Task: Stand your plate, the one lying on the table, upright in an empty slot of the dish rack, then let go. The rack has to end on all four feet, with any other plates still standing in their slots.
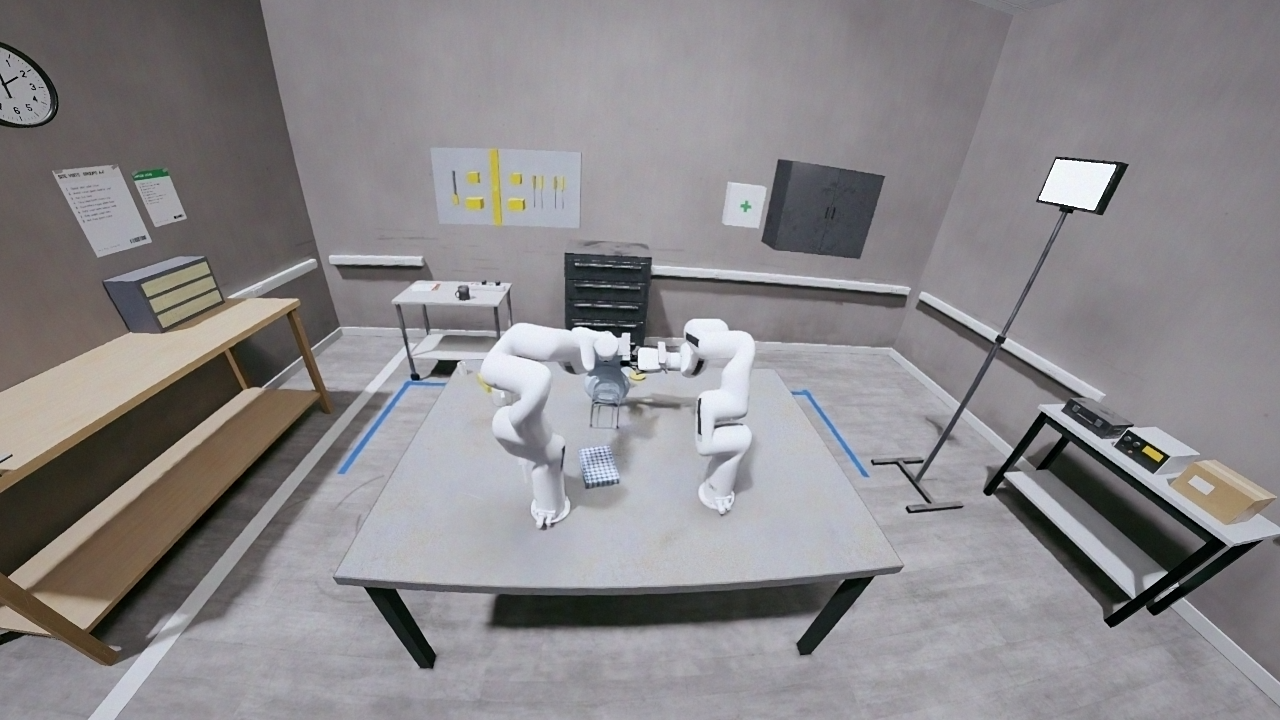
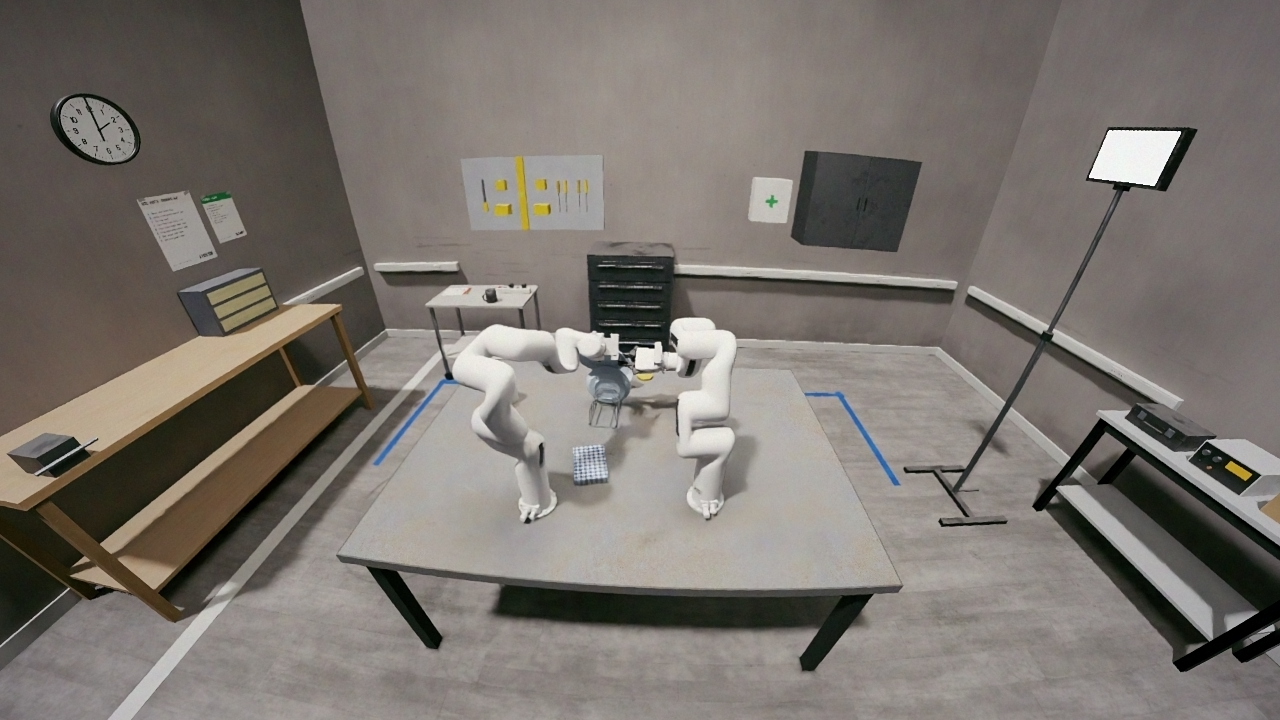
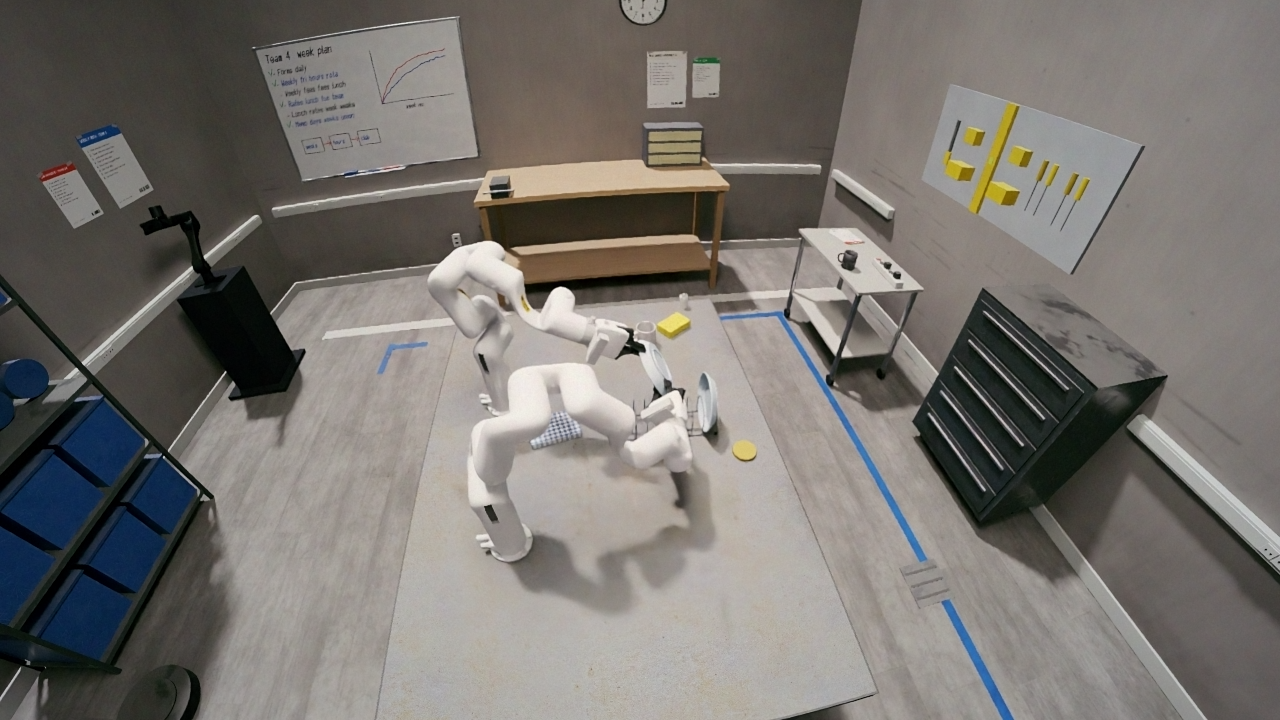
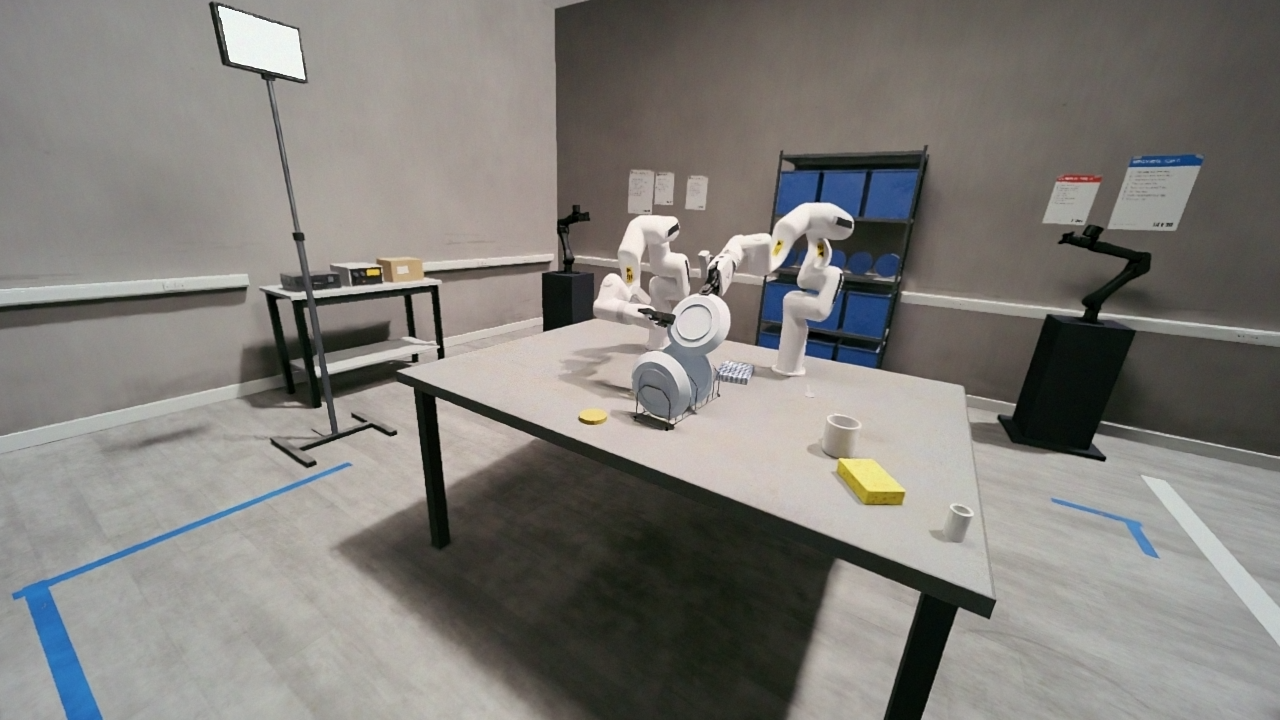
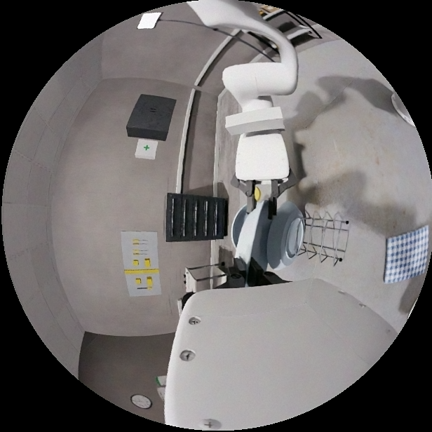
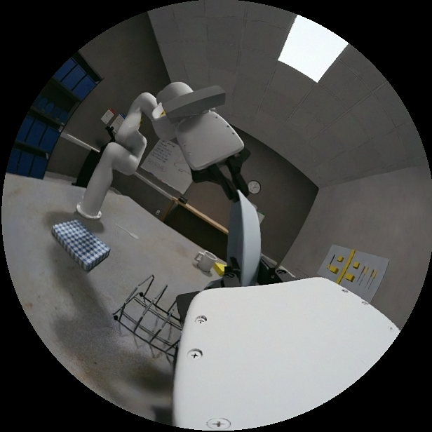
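Pixels of known places: left gripper, fingertip midpoint: [image 3: 643, 350] [image 4: 703, 296]; right gripper, fingertip midpoint: [image 1: 620, 359] [image 3: 661, 383] [image 4: 676, 322]; left arm's base, link origin: [image 1: 550, 507] [image 2: 538, 503] [image 3: 505, 404] [image 4: 788, 371]; right arm's base, link origin: [image 1: 716, 495] [image 2: 705, 498] [image 3: 511, 542] [image 4: 658, 347].
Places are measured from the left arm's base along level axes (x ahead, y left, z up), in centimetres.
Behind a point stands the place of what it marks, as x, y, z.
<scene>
A pale blue plate [image 4: 700, 322] @(56.2, -7.2, 26.8) [image 5: 252, 235] [image 6: 245, 235] stands near upright in the air, above the dish rack [image 4: 667, 425] @(74.0, -3.5, 1.1) [image 5: 347, 222] [image 6: 116, 317]. My left gripper [image 5: 241, 268] [image 6: 241, 199] is shut on its upper rim. My right gripper [image 5: 261, 218] [image 6: 245, 267] has its fingers on both faces of the same plate's side rim, shut on it. One plate [image 3: 707, 402] @(73.0, -6.6, 7.4) [image 4: 660, 385] @(73.7, -7.3, 11.8) stands in the rack's end farthest from the arm bases. Another plate [image 4: 702, 376] @(56.0, -5.0, 10.6) [image 5: 286, 235] stands on the other side of the held plate. The held plate's lower edge is partly hidden.
A blue checked cloth [image 1: 598, 466] @(18.5, -12.9, 2.4) [image 5: 406, 255] lies between the rack and the arm bases. A yellow disc [image 3: 743, 450] @(83.8, -23.0, 1.3) [image 4: 592, 416] @(85.3, -21.9, 1.3) lies beside the rack. A white mug [image 4: 841, 435] @(56.6, 36.3, 6.4), a yellow sponge [image 4: 870, 481] @(68.4, 46.4, 3.5) and a small white cup [image 4: 957, 522] @(72.5, 62.4, 4.0) are on the table's left-arm side.
</scene>
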